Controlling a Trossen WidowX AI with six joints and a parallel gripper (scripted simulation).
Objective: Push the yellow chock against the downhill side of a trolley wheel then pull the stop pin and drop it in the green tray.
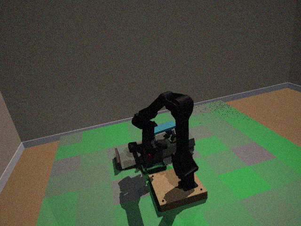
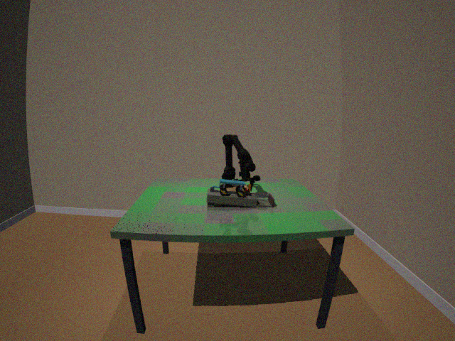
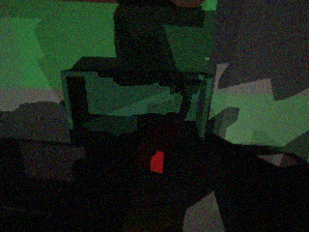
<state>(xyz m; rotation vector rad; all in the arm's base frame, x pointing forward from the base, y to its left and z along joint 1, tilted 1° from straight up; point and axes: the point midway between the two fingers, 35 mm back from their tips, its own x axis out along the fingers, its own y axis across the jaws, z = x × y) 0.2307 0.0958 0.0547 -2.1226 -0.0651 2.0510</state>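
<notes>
My gripper tip is 10 mm above the red-headed stop pin. Round my gripper tip: dark green tray (60 mm below, 30 mm to the right); grey ramp (130 mm to the right, 100 mm ahead, 10 mm below); yellow chock (60 mm ahead, 30 mm to the right, 30 mm above).
</notes>
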